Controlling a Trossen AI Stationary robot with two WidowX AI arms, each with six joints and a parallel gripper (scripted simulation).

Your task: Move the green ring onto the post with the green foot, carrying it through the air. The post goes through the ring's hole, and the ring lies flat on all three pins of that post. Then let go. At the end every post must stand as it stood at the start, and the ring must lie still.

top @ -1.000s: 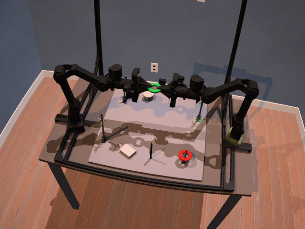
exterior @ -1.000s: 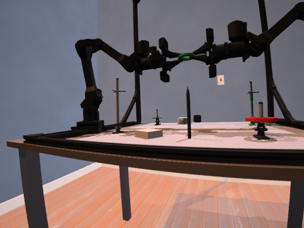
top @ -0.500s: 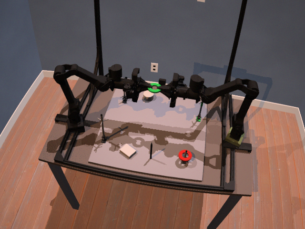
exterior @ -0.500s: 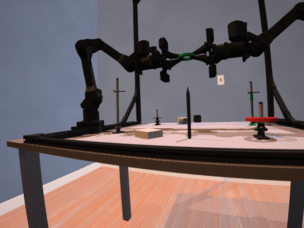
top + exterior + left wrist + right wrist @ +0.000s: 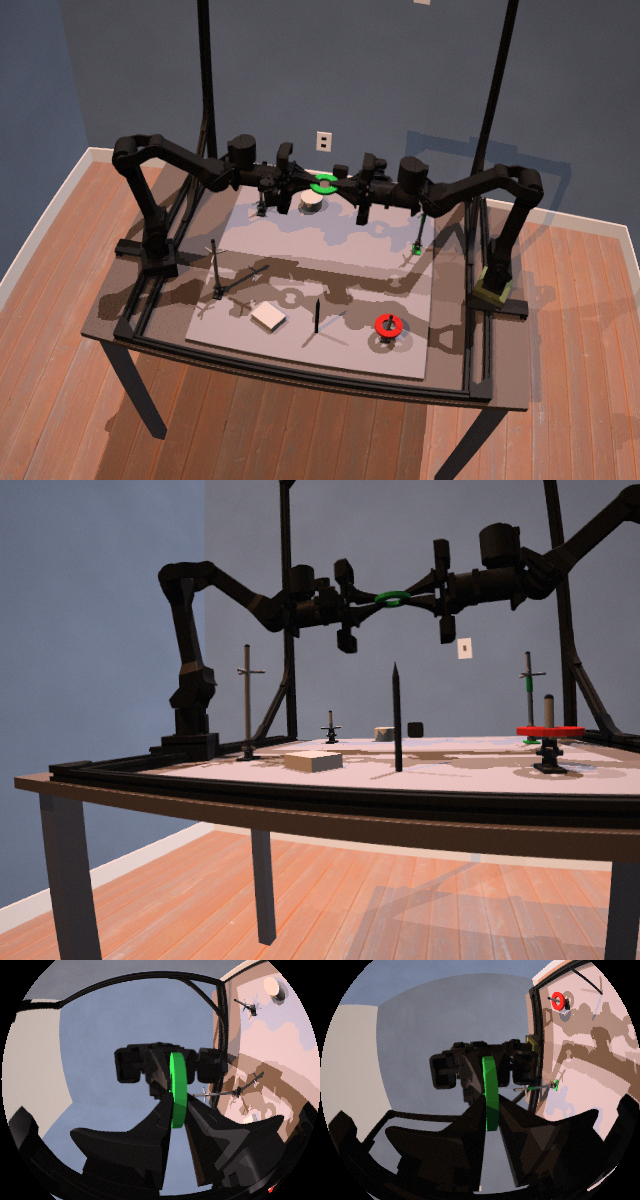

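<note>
My left hand is 5 cm to the left of the green ring. From my left hand the other things lie so: black spike: 21 cm ahead, 20 cm below, 4 cm to the right; then white block: 29 cm below, 19 cm ahead, 16 cm to the right.
The green ring is 50 mm to the left of my right hand. Round my right hand: black spike: 220 mm ahead, 200 mm below, 50 mm to the left; then white block: 290 mm below, 190 mm ahead, 70 mm to the right.
</note>
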